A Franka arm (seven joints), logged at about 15 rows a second.
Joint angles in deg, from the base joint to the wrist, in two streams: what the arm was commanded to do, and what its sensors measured. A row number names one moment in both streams.
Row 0, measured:
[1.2 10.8 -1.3 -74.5 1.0 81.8 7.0]
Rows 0 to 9, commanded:
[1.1 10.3 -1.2 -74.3 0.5 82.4 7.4]
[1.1 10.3 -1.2 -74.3 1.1 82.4 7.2]
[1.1 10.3 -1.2 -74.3 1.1 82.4 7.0]
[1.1 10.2 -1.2 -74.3 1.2 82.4 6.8]
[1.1 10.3 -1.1 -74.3 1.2 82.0 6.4]
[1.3 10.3 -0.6 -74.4 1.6 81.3 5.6]
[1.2 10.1 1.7 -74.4 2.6 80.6 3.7]
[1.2 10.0 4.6 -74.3 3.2 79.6 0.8]
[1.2 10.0 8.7 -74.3 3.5 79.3 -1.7]
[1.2 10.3 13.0 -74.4 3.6 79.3 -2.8]
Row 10, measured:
[1.3 10.7 3.5 -74.5 2.9 80.8 1.7]
